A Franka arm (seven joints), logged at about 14 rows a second.
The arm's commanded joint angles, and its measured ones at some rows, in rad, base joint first. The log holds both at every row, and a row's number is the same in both.
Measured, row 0:
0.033, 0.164, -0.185, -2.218, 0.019, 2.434, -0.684
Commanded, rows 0 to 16:
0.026, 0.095, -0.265, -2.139, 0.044, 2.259, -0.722
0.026, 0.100, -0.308, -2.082, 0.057, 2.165, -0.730
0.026, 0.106, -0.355, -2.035, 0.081, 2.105, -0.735
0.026, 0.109, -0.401, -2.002, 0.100, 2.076, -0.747
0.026, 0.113, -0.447, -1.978, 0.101, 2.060, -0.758
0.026, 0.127, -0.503, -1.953, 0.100, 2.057, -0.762
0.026, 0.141, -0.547, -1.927, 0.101, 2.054, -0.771
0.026, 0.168, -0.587, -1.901, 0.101, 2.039, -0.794
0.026, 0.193, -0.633, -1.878, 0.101, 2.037, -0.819
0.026, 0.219, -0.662, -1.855, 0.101, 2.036, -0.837
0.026, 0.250, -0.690, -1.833, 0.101, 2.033, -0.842
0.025, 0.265, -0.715, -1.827, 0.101, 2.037, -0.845
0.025, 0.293, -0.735, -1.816, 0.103, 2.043, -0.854
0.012, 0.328, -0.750, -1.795, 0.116, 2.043, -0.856
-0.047, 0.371, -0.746, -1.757, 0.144, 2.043, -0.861
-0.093, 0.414, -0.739, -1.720, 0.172, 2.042, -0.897
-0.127, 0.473, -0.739, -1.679, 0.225, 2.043, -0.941
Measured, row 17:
-0.053, 0.348, -0.735, -1.795, 0.141, 2.067, -0.861
